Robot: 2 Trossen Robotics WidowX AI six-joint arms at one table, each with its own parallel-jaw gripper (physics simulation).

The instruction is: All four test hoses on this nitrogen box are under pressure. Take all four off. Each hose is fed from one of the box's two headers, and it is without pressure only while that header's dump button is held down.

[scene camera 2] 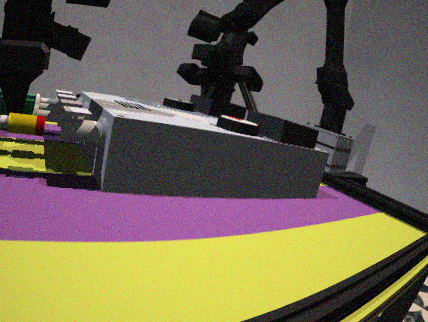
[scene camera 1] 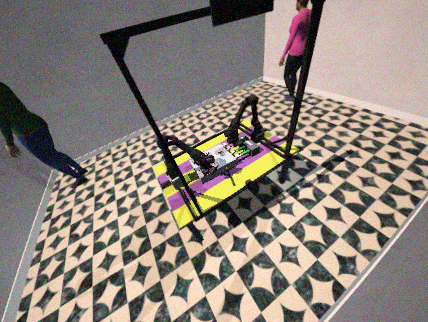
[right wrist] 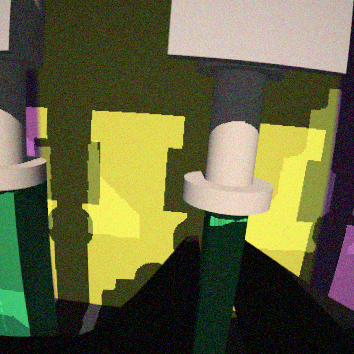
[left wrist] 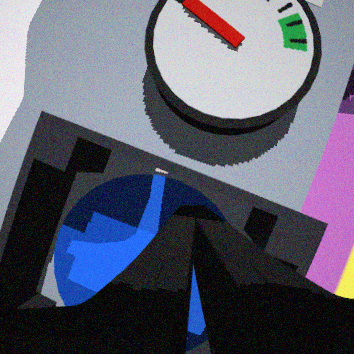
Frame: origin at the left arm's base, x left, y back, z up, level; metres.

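Seen in the pictures: left gripper, between the fingertips: [scene camera 2: 202,110] [scene camera 1: 209,169] [left wrist: 190,216]; right gripper, between the fingertips: [scene camera 1: 235,147] [right wrist: 212,246]; left arm's base, origin of its link: [scene camera 2: 330,131] [scene camera 1: 173,175]; right arm's base, origin of its link: [scene camera 1: 257,132].
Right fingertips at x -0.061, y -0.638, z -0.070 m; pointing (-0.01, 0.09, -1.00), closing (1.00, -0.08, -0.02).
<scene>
Pixels of each thing's top centre, then the offset from my right fingertips to it. "spot": a spot on its surface instead. Level surfaces: height alone.
- purple table top, height of its surface: dz -0.041 m
- blue dump button, centre of its top: [left wrist: 143,270] dy +0.394, dx -0.071, dz +0.040 m
- round gauge, a spot on its surface: [left wrist: 232,60] spot: dy +0.317, dx -0.085, dz +0.053 m
- white tag, a spot on its surface: [right wrist: 260,31] spot: dy +0.063, dx +0.010, dz +0.036 m
- second green hose, a spot on its surface: [right wrist: 17,253] spot: dy +0.012, dx -0.059, dz +0.023 m
- small grey block, a spot on its surface: [scene camera 1: 252,147] spot: dy -0.070, dx -0.159, dz +0.039 m
The grey nitrogen box [scene camera 1: 223,156] [scene camera 2: 213,160] lies on the yellow and purple table top [scene camera 1: 232,186]. My left gripper [scene camera 1: 210,160] [scene camera 2: 219,96] [left wrist: 190,216] is shut, with nothing between its fingers, and its tips rest on the blue dump button [left wrist: 105,239]. A round gauge [left wrist: 232,60] with a red needle sits just beyond the button. My right gripper [scene camera 1: 234,140] [right wrist: 212,246] is shut on a green hose [right wrist: 218,281] just below its white collar [right wrist: 228,191]. The hose is still on its grey fitting under a white tag [right wrist: 260,31]. A second green hose [right wrist: 17,253] stands to the left.
Black frame posts [scene camera 1: 299,96] [scene camera 1: 145,108] rise around the table. A small grey block [scene camera 1: 252,147] sits beyond the hoses. A person in pink [scene camera 1: 297,35] stands at the back right, and another figure [scene camera 1: 66,163] is at the left edge.
</scene>
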